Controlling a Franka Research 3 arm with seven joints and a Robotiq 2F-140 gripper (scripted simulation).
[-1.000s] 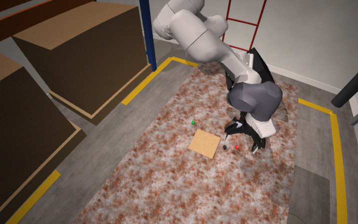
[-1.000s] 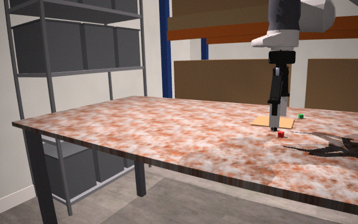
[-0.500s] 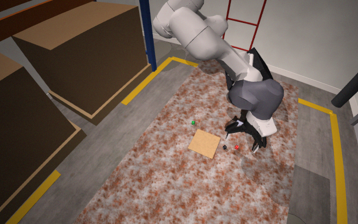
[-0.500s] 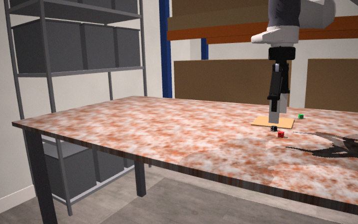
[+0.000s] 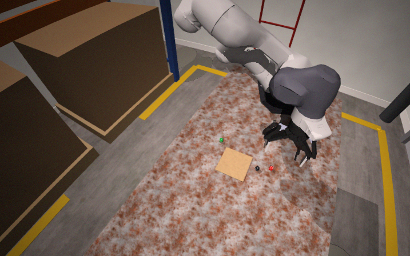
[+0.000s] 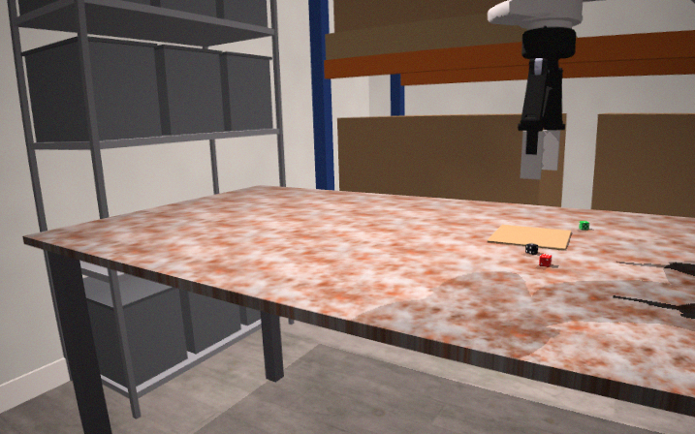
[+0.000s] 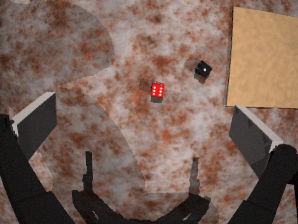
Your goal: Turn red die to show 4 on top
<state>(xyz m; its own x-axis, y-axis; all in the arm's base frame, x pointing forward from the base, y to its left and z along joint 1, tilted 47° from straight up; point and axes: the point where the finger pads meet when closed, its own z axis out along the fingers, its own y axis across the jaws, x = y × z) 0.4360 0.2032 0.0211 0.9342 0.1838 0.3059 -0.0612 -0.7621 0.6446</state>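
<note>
Right now my hand is 15 cm above the red die, 1 cm to the left of it and 1 cm past it. Also, from my hand: green die 29 cm to the right, 15 cm below, 6 cm behind; tan mat 18 cm to the right, 16 cm below, 3 cm ahead; black die 15 cm below, 7 cm to the right, 1 cm ahead.
</note>
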